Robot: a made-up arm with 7 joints. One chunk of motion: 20 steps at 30 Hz.
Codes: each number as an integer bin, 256 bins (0 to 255) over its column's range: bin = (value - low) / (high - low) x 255, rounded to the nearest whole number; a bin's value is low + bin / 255 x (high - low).
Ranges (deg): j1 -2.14..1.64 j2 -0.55..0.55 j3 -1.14..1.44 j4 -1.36..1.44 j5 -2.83..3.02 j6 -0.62..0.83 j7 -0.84..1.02
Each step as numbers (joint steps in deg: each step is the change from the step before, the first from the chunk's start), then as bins.
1 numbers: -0.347 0.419 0.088 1.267 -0.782 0.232 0.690
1 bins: 121 225 121 239 89 150 210
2 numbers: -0.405 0.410 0.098 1.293 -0.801 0.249 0.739
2 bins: 117 223 122 242 88 153 216
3 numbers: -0.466 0.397 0.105 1.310 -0.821 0.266 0.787
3 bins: 113 220 123 243 88 156 223
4 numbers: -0.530 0.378 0.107 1.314 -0.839 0.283 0.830
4 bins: 109 215 123 244 87 159 229
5 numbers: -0.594 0.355 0.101 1.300 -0.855 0.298 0.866
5 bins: 104 210 123 242 86 161 234
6 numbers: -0.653 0.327 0.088 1.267 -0.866 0.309 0.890
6 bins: 100 203 121 239 86 163 237
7 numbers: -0.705 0.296 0.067 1.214 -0.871 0.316 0.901
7 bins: 97 196 119 234 85 165 239
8 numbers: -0.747 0.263 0.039 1.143 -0.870 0.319 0.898
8 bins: 94 188 117 228 85 165 238
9 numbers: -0.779 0.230 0.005 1.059 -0.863 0.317 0.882
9 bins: 92 181 113 220 86 165 236
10 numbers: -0.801 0.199 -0.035 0.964 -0.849 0.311 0.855
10 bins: 90 174 109 212 86 164 232
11 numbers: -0.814 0.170 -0.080 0.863 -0.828 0.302 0.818
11 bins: 89 167 105 202 87 162 227
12 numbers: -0.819 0.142 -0.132 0.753 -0.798 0.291 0.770
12 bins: 89 160 100 192 89 160 221
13 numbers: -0.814 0.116 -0.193 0.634 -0.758 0.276 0.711
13 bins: 89 154 94 182 90 158 213
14 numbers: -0.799 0.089 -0.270 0.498 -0.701 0.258 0.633
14 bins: 90 148 86 169 93 154 202
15 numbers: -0.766 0.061 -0.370 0.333 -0.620 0.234 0.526
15 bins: 93 142 76 154 96 150 187
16 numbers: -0.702 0.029 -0.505 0.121 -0.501 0.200 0.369
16 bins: 97 134 63 135 102 144 166
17 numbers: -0.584 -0.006 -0.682 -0.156 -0.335 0.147 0.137
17 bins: 105 126 45 110 109 135 134
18 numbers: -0.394 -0.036 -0.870 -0.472 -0.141 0.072 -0.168
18 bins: 118 119 27 81 117 122 92
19 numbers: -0.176 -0.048 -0.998 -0.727 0.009 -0.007 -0.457
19 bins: 132 116 14 58 124 108 53
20 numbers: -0.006 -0.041 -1.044 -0.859 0.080 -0.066 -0.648
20 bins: 144 118 9 46 127 97 26
